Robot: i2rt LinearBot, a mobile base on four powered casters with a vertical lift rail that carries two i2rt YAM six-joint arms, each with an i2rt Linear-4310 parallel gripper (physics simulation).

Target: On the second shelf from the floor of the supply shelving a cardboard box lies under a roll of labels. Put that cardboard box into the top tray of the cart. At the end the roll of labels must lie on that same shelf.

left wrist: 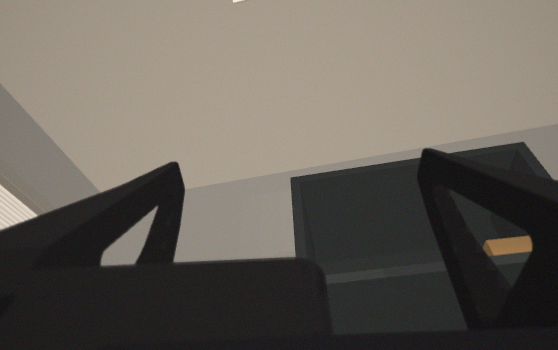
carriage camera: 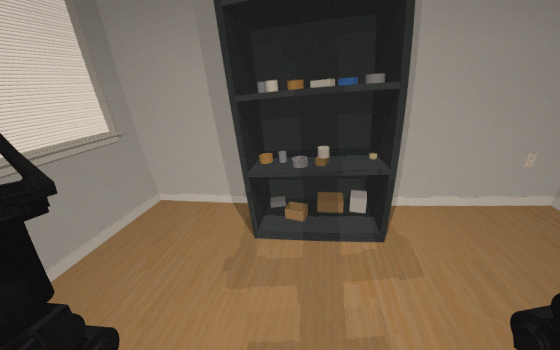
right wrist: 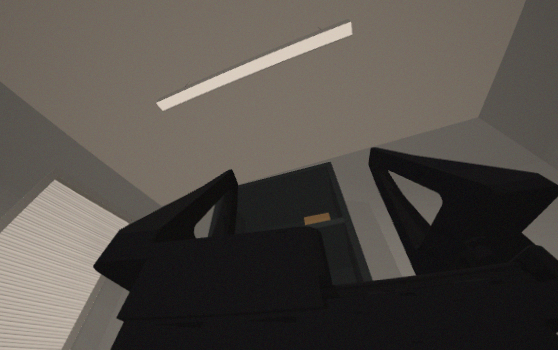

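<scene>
My right gripper is there in the right wrist view (pixel 300 166), but it's out of frame in the left wrist view, and it's out of frame in the carriage camera view as well. Then there's a dark supply shelving, where (right wrist: pixel 282 201) and (left wrist: pixel 400 209) are the same spot.
</scene>
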